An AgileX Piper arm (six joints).
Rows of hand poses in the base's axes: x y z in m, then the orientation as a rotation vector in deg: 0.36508, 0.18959, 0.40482, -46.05, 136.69, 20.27; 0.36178, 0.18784, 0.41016, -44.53, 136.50, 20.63; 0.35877, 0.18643, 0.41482, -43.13, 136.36, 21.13; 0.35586, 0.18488, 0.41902, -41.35, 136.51, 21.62; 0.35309, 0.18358, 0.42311, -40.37, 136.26, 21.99; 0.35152, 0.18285, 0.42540, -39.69, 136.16, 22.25; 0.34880, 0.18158, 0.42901, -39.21, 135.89, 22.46; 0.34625, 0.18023, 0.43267, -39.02, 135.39, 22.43; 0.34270, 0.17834, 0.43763, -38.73, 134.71, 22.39; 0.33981, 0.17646, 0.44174, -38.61, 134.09, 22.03; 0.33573, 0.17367, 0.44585, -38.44, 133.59, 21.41; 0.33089, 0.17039, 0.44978, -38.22, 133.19, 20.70; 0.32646, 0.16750, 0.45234, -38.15, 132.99, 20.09; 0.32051, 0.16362, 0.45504, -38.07, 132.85, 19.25; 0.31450, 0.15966, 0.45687, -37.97, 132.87, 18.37; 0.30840, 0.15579, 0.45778, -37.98, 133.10, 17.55
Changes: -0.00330, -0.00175, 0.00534, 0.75, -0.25, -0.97; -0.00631, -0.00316, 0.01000, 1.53, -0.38, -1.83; -0.00922, -0.00471, 0.01420, 2.32, -0.27, -2.99; -0.01199, -0.00601, 0.01829, 2.94, -0.48, -3.58; -0.01356, -0.00674, 0.02058, 3.34, -0.55, -3.99; -0.01628, -0.00801, 0.02419, 3.71, -0.77, -4.25; -0.01883, -0.00936, 0.02785, 3.92, -1.25, -4.34; -0.02238, -0.01125, 0.03281, 4.21, -1.91, -4.48; -0.02527, -0.01313, 0.03692, 4.23, -2.61, -4.58; -0.02935, -0.01592, 0.04103, 4.05, -3.30, -4.80; -0.03419, -0.01920, 0.04496, 3.79, -3.92, -5.09; -0.03862, -0.02209, 0.04752, 3.48, -4.32, -5.27; -0.04457, -0.02597, 0.05022, 3.00, -4.73, -5.51; -0.05058, -0.02993, 0.05205, 2.44, -5.02, -5.80; -0.05668, -0.03380, 0.05296, 1.82, -5.07, -6.02
